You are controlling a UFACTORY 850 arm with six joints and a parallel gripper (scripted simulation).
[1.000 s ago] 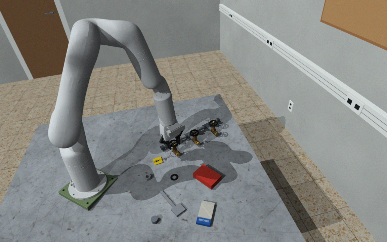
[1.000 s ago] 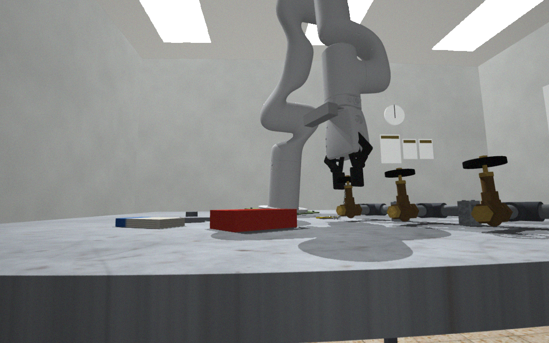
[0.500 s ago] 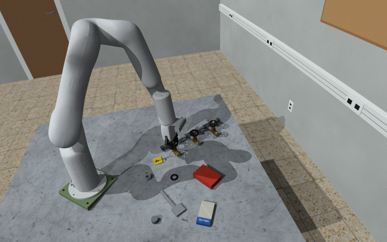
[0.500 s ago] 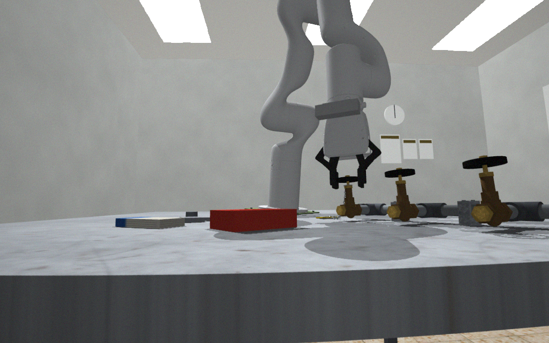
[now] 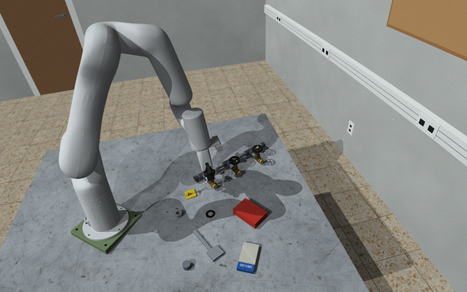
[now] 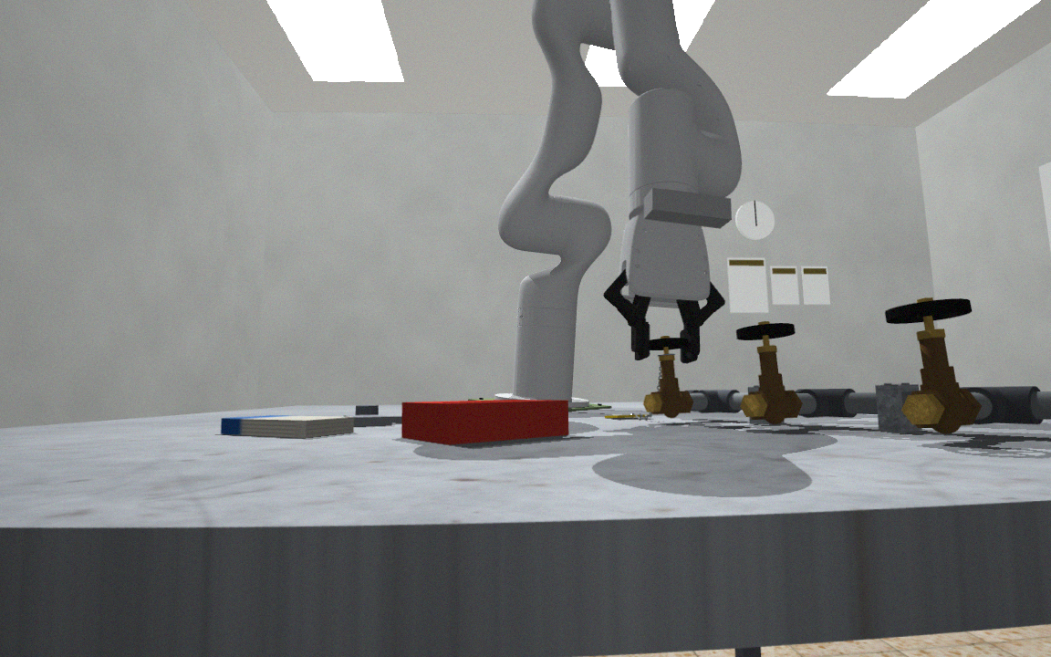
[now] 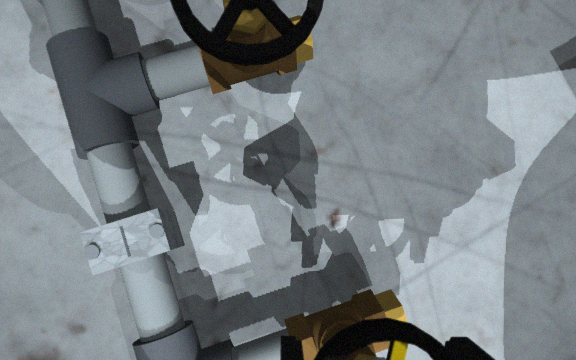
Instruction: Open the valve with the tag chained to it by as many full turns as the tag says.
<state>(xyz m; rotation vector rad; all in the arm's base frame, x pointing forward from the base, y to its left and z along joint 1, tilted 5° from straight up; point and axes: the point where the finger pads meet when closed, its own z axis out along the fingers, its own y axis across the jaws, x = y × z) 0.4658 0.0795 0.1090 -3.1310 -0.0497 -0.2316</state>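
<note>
Right now the yellow tag is 9 cm below my hand, 9 cm behind it and 2 cm to the right of it. From my hand the other things lie so: black washer (16 cm to the right, 9 cm below, 3 cm behind); red block (21 cm to the right, 13 cm ahead, 7 cm below); grey nut (17 cm behind, 12 cm to the right, 8 cm below).
</note>
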